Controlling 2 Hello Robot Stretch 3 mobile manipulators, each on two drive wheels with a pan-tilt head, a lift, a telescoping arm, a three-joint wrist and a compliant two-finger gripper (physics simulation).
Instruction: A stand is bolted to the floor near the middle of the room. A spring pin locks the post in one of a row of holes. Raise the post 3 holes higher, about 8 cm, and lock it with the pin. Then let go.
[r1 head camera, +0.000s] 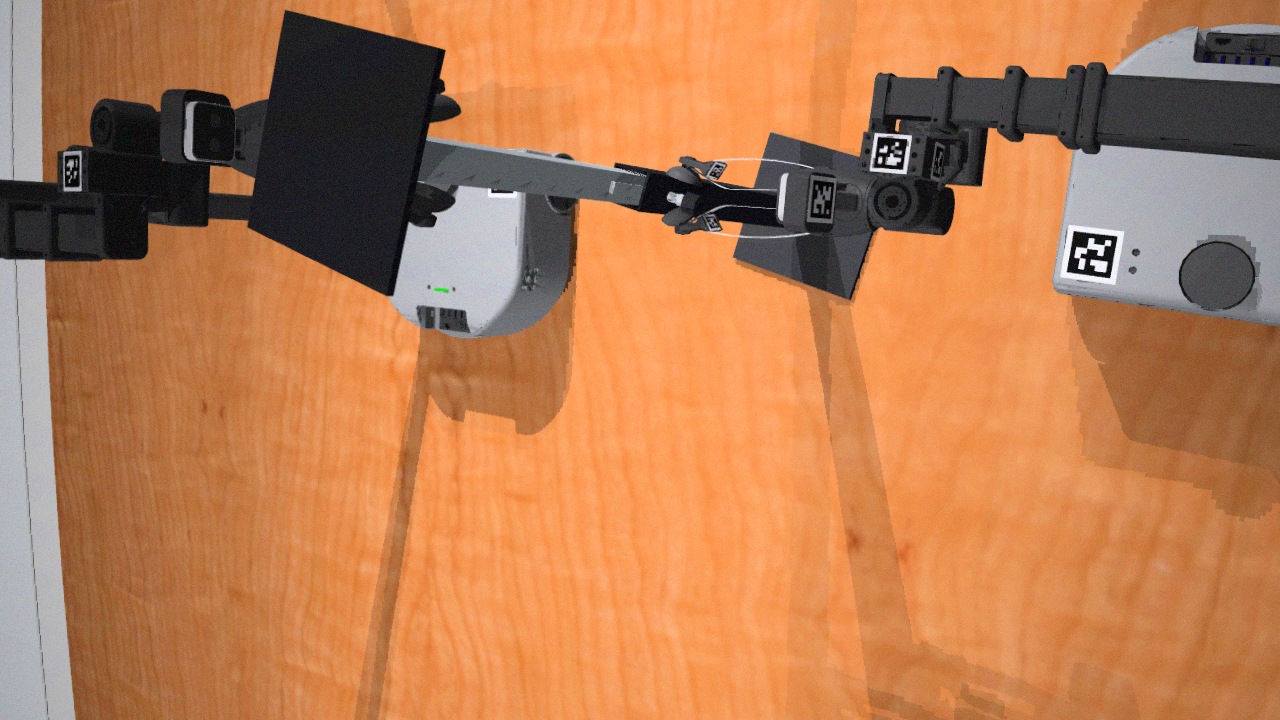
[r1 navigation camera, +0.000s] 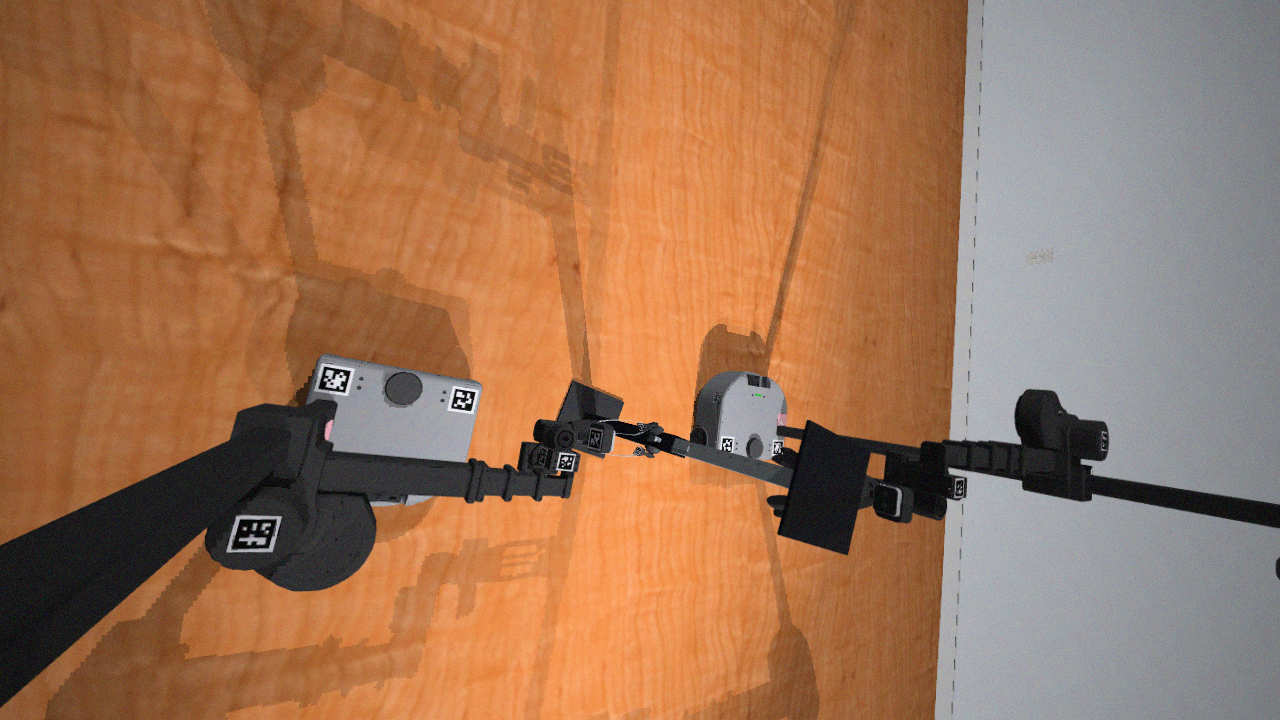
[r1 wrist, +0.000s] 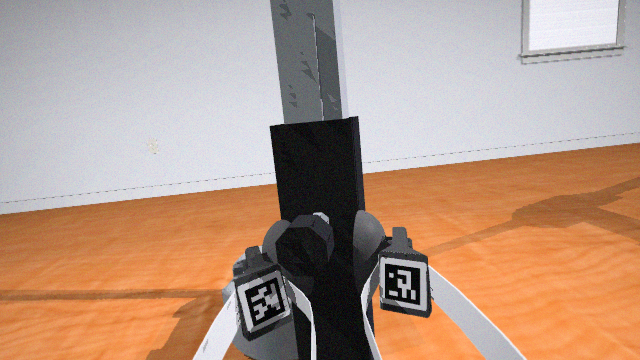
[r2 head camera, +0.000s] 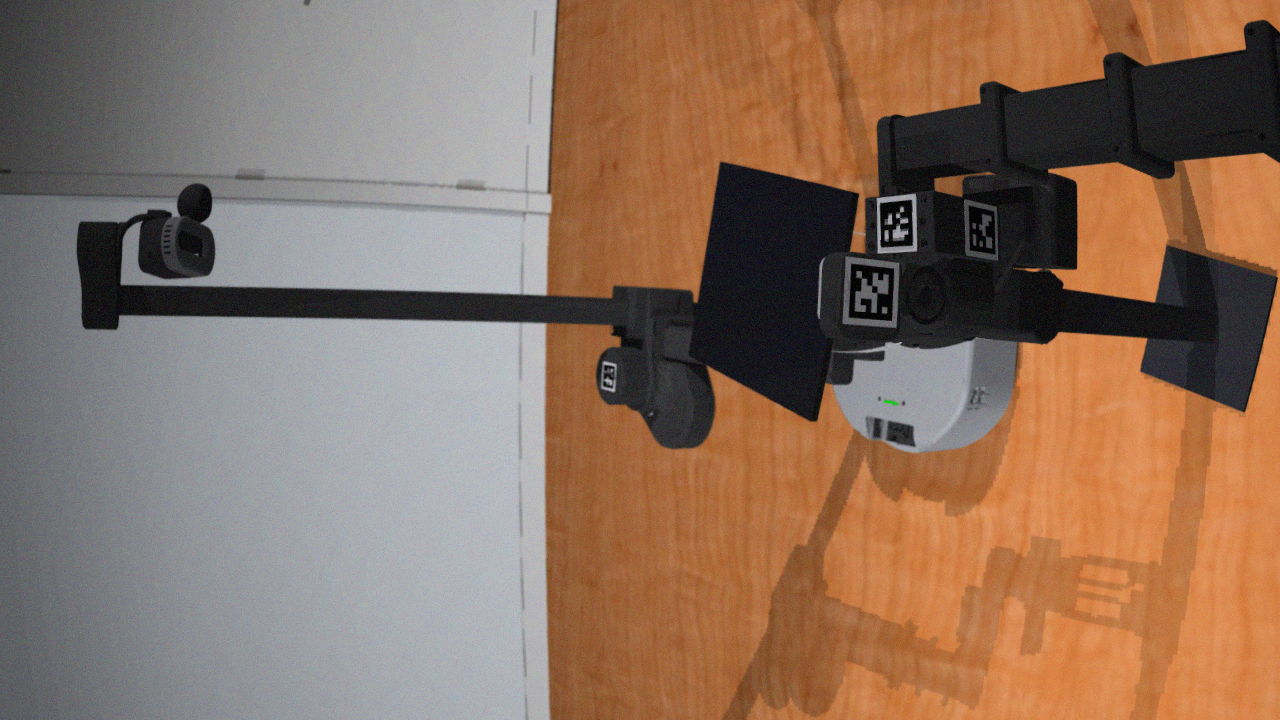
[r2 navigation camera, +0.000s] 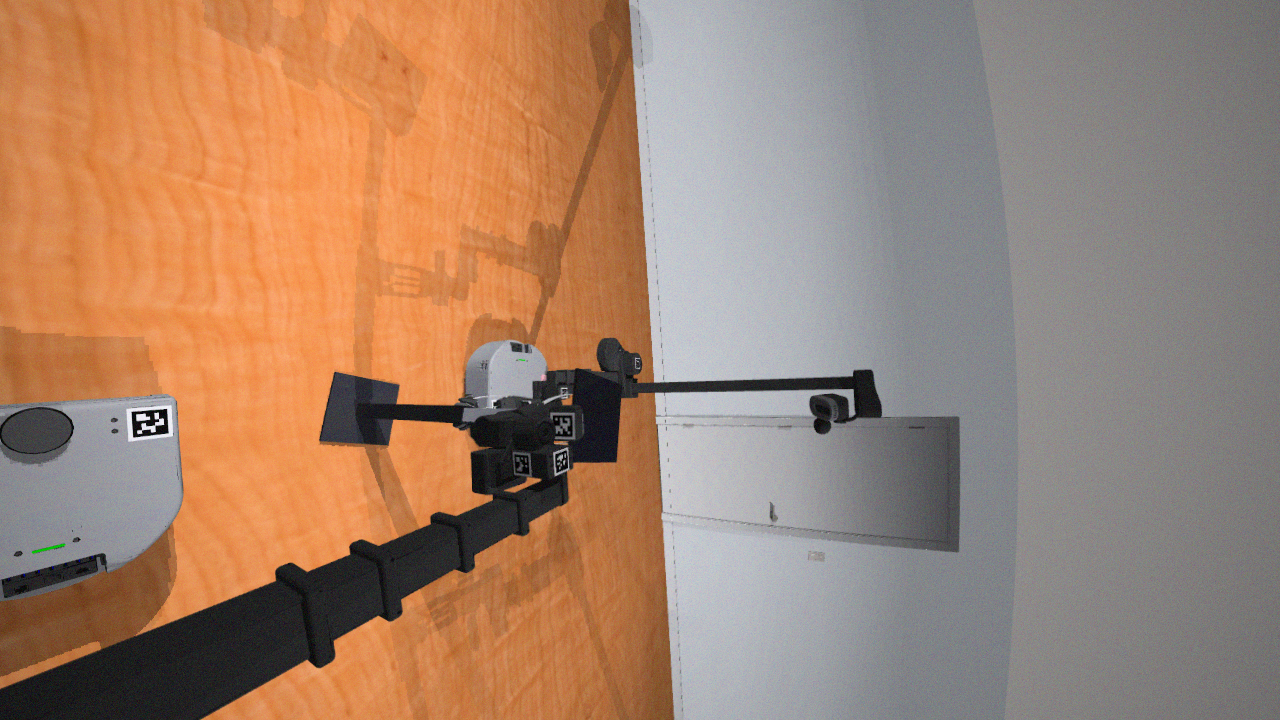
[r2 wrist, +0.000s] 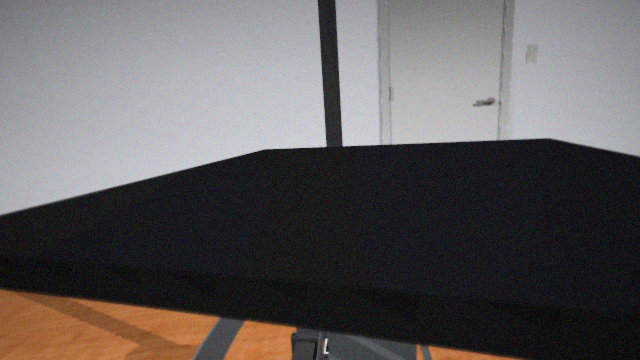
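The stand's dark base plate (r1 head camera: 783, 259) (r1 navigation camera: 590, 398) (r2 navigation camera: 344, 411) lies on the floor. Its black sleeve (r1 head camera: 631, 185) (r1 wrist: 320, 170) carries the grey post (r1 head camera: 537, 170) (r1 navigation camera: 738, 465) (r1 wrist: 305, 60) with a black top plate (r1 head camera: 344, 152) (r2 head camera: 774, 295) (r2 wrist: 320, 215). The dark pin knob (r1 wrist: 304, 247) projects from the sleeve; the pin's seat in a hole is hidden. My r1 gripper (r1 head camera: 684, 195) (r1 wrist: 324, 240) is partly closed around the knob, left fingertip partly behind it; a right-hand gap shows, and its grip is unclear. My r2 gripper (r1 head camera: 434, 159) is open below the plate, fingertips on either side of the post.
r1's base (r1 head camera: 1154, 201) (r2 head camera: 930, 394) and r2's base (r1 head camera: 487, 268) (r2 navigation camera: 80, 483) stand on opposite sides of the stand. r1's mast (r2 head camera: 384, 304) rises beyond the top plate. A door (r2 navigation camera: 805, 483) (r2 wrist: 445, 75) is in the far wall.
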